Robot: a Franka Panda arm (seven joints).
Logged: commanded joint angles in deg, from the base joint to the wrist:
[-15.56, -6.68, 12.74, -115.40, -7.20, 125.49, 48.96]
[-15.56, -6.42, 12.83, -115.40, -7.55, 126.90, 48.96]
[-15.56, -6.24, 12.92, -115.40, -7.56, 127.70, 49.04]
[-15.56, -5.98, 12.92, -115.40, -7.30, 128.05, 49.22]
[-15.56, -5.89, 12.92, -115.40, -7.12, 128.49, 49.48]
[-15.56, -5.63, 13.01, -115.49, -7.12, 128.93, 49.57]
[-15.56, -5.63, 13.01, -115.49, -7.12, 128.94, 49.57]
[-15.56, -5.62, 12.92, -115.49, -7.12, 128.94, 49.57]
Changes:
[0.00, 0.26, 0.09, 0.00, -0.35, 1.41, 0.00]
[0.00, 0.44, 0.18, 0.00, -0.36, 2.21, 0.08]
[0.00, 0.70, 0.18, 0.00, -0.10, 2.56, 0.26]
[0.00, 0.79, 0.18, 0.00, 0.08, 3.00, 0.52]
[0.00, 1.05, 0.27, -0.09, 0.08, 3.44, 0.61]
[0.00, 1.05, 0.27, -0.09, 0.08, 3.45, 0.61]
[0.00, 1.06, 0.18, -0.09, 0.08, 3.45, 0.61]

